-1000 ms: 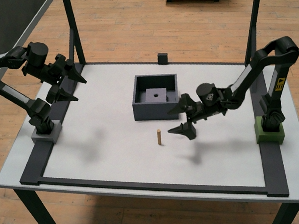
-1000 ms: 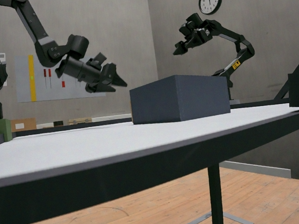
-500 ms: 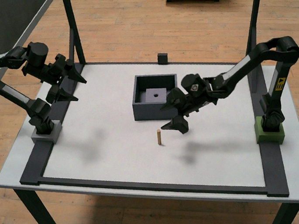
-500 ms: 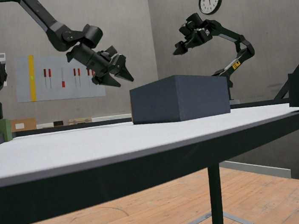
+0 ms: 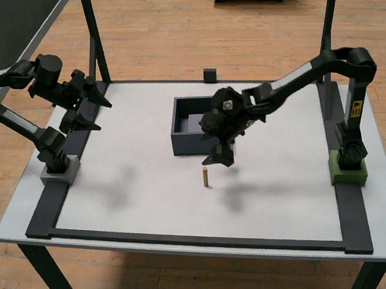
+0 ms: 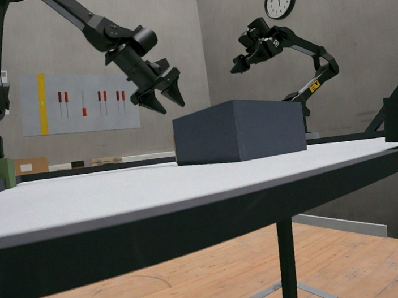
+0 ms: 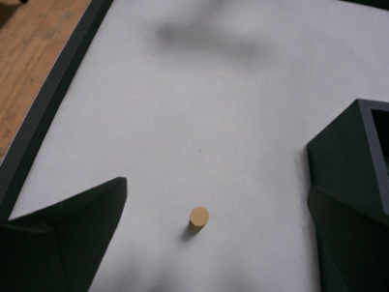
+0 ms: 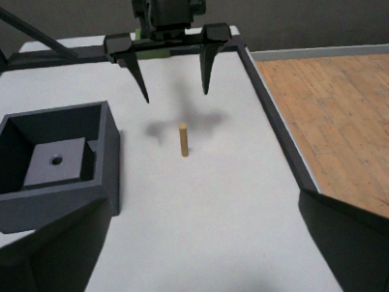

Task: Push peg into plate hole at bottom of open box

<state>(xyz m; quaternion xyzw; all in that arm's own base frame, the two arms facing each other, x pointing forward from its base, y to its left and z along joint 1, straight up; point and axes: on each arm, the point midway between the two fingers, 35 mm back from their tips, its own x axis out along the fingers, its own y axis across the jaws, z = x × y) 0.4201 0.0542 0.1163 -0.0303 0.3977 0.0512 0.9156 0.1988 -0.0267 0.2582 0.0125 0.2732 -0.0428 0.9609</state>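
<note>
Now: left hand 130 mm above the peg, 20 mm to the left of it and 10 mm short of it. From my left hand the other things lie so: grey plate 220 mm behind, 130 mm below, 40 mm to the right; then box 220 mm behind, 140 mm below, 40 mm to the right.
</note>
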